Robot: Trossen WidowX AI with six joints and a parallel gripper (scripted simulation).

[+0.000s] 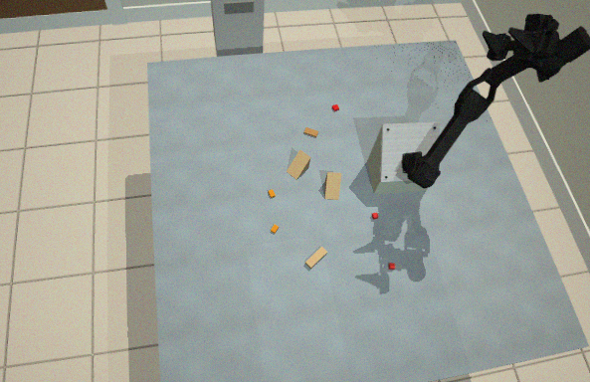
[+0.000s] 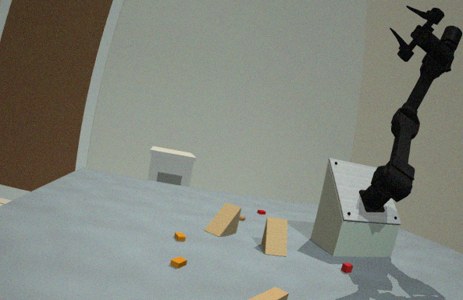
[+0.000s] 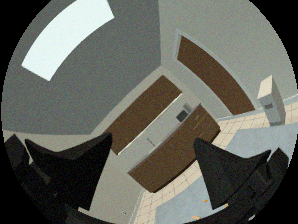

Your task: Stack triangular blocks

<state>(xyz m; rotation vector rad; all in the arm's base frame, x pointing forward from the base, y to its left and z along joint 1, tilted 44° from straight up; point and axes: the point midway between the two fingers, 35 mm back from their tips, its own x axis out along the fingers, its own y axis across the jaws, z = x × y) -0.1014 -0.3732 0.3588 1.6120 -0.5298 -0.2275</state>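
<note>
My gripper tip is now 65 cm above the tan triangular block, 38 cm short of it and 8 cm to the left of it. Also, from my gripper tip: flat tan plank: 66 cm below, 39 cm ahead, 26 cm to the left.
</note>
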